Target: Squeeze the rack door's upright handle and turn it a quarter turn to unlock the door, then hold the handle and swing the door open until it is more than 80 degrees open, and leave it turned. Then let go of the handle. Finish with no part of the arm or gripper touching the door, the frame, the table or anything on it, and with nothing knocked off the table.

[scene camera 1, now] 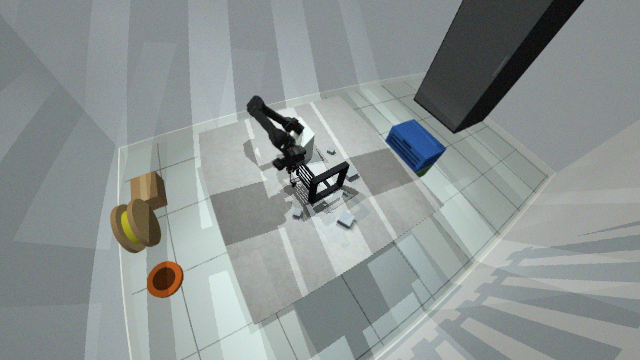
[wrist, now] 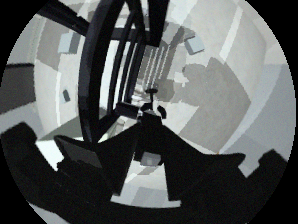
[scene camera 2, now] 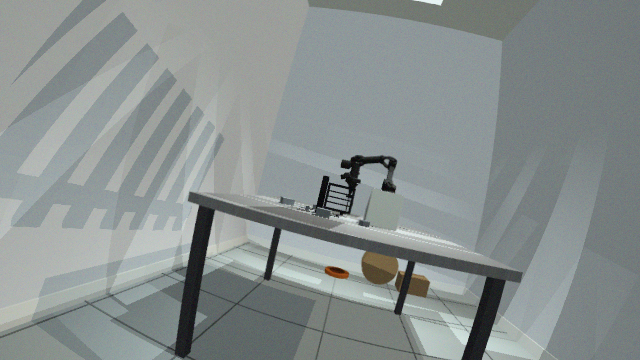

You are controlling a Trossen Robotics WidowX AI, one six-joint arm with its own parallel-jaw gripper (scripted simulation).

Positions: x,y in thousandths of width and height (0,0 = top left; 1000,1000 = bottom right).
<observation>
A black rack (scene camera 1: 535,468) is 109 cm from the lens.
</observation>
